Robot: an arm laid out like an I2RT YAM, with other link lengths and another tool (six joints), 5 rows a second.
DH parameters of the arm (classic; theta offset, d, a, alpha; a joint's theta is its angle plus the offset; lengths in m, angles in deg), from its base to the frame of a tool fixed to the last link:
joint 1: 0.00 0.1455 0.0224 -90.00
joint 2: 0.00 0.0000 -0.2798 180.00
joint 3: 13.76 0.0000 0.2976 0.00
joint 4: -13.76 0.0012 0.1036 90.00
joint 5: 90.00 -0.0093 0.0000 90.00
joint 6: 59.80 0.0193 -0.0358 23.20
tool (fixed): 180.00 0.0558 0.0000 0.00
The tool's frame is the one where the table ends.
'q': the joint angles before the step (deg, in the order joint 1, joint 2, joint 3, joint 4, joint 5, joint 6). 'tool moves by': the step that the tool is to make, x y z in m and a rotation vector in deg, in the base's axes. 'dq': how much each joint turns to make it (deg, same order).
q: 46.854, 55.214, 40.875, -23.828, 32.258, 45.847
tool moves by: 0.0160, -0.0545, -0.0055, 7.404, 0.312, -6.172
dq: -11.090, -5.450, -4.165, 2.423, -7.364, 1.983
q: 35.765, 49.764, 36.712, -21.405, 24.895, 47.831
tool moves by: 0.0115, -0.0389, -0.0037, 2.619, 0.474, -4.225
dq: -8.875, -1.962, -1.543, 0.755, -5.244, -0.571
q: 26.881, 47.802, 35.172, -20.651, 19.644, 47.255
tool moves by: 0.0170, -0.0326, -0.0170, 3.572, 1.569, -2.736
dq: -8.647, 1.658, -1.950, 3.525, -7.080, 0.016
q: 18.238, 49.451, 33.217, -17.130, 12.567, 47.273
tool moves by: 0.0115, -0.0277, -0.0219, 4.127, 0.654, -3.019
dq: -6.654, 2.262, -2.870, 5.303, -5.317, 1.504
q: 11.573, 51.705, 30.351, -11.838, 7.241, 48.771
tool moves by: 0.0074, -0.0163, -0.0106, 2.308, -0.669, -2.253
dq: -3.615, 2.087, -1.439, 4.461, -2.314, 1.088
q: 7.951, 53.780, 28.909, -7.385, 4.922, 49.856
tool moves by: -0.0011, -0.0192, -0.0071, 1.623, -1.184, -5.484
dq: -2.976, 0.444, -1.685, 3.235, 1.357, 2.588
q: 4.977, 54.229, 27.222, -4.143, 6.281, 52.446
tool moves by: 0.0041, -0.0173, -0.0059, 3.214, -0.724, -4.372
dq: -3.036, 2.147, -0.154, 2.858, -0.476, 3.420
